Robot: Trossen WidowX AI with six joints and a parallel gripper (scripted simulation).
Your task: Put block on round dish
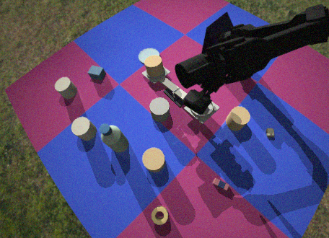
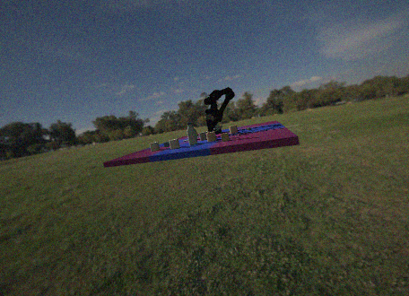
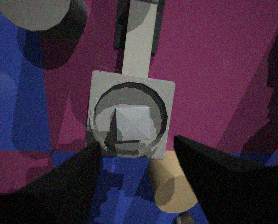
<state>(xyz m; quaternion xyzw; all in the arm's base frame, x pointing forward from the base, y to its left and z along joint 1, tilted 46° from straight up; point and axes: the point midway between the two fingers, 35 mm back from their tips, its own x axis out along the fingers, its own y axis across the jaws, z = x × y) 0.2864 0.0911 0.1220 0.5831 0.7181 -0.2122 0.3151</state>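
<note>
Right now my gripper tip is 40 mm above the grey block. Round my gripper tip: balance (10 mm ahead, 120 mm to the right, 90 mm below); grey cylinder (120 mm ahead, 120 mm to the right, 100 mm below); balance beam (10 mm ahead, 120 mm to the right, 110 mm below).
</note>
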